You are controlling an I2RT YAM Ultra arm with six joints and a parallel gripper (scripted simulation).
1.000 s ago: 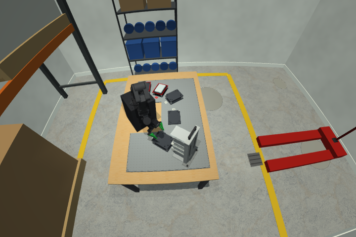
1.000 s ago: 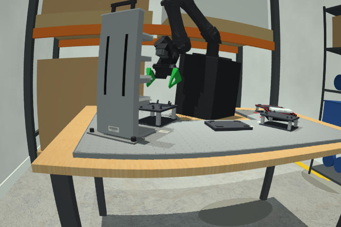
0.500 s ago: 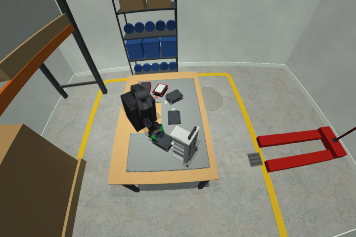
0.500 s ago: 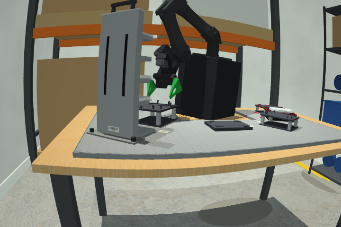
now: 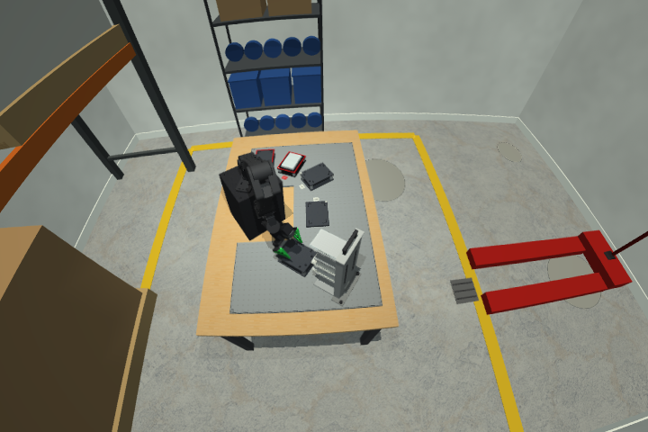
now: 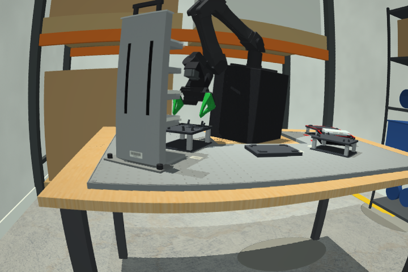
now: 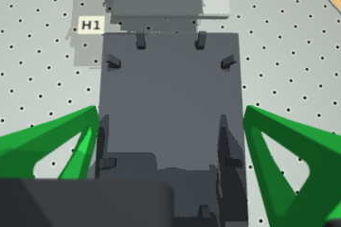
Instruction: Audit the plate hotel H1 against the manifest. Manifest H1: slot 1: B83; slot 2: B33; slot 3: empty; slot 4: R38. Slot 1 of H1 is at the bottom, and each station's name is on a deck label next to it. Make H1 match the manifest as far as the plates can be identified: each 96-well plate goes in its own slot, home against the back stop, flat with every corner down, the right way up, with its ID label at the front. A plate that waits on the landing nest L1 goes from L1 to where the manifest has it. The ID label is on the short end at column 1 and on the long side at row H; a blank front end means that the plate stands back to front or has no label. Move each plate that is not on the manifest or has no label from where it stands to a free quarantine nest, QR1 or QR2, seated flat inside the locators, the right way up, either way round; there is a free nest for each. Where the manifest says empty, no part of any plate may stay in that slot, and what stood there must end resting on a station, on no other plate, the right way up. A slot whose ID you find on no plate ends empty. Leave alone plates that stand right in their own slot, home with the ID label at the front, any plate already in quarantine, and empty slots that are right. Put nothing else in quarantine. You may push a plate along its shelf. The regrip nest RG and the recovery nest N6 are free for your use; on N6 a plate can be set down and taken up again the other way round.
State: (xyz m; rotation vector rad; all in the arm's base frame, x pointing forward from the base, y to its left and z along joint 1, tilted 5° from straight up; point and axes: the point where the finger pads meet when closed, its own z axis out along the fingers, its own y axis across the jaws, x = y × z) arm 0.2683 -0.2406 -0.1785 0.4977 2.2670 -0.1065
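The dark regrip nest lies 50 mm below my hand. Round my hand: RG label (90 mm behind, 40 mm to the left, 100 mm below); grey plate hotel H1 (240 mm ahead, 100 mm to the right, 90 mm above); H1 deck label (160 mm ahead, 40 mm to the left, 100 mm below).
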